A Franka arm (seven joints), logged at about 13 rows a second.
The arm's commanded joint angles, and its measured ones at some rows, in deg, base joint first. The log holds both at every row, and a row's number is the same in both.
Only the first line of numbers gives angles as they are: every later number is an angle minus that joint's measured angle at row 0.
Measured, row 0: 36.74 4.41 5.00 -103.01 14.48 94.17 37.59
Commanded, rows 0 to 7: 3.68 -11.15 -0.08 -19.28 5.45 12.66 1.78; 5.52 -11.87 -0.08 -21.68 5.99 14.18 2.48; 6.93 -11.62 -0.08 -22.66 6.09 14.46 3.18; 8.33 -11.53 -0.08 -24.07 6.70 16.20 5.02; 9.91 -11.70 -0.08 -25.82 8.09 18.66 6.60; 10.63 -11.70 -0.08 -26.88 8.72 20.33 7.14; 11.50 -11.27 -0.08 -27.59 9.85 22.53 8.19; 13.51 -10.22 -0.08 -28.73 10.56 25.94 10.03
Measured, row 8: 11.30 -9.99 0.21 -25.82 8.31 21.17 7.36
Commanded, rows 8 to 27: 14.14 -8.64 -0.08 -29.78 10.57 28.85 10.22; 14.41 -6.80 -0.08 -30.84 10.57 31.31 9.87; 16.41 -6.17 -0.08 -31.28 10.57 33.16 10.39; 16.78 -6.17 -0.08 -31.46 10.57 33.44 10.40; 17.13 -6.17 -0.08 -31.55 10.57 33.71 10.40; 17.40 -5.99 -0.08 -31.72 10.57 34.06 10.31; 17.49 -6.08 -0.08 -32.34 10.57 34.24 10.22; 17.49 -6.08 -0.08 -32.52 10.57 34.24 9.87; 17.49 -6.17 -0.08 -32.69 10.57 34.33 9.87; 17.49 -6.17 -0.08 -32.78 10.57 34.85 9.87; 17.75 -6.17 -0.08 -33.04 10.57 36.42 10.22; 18.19 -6.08 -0.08 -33.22 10.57 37.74 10.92; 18.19 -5.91 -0.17 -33.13 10.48 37.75 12.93; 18.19 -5.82 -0.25 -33.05 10.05 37.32 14.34; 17.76 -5.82 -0.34 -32.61 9.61 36.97 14.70; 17.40 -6.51 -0.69 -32.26 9.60 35.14 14.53; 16.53 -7.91 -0.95 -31.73 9.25 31.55 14.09; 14.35 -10.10 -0.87 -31.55 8.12 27.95 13.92; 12.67 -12.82 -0.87 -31.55 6.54 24.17 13.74; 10.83 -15.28 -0.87 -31.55 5.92 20.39 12.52
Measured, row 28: 14.03 -9.18 -1.00 -30.82 7.81 26.11 13.17
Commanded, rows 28 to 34: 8.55 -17.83 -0.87 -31.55 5.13 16.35 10.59; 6.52 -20.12 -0.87 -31.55 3.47 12.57 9.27; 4.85 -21.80 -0.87 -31.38 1.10 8.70 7.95; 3.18 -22.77 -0.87 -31.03 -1.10 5.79 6.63; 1.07 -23.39 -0.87 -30.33 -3.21 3.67 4.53; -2.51 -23.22 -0.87 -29.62 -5.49 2.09 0.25; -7.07 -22.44 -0.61 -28.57 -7.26 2.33 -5.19
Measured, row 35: -0.29 -23.38 -1.25 -30.22 -4.27 3.50 2.80
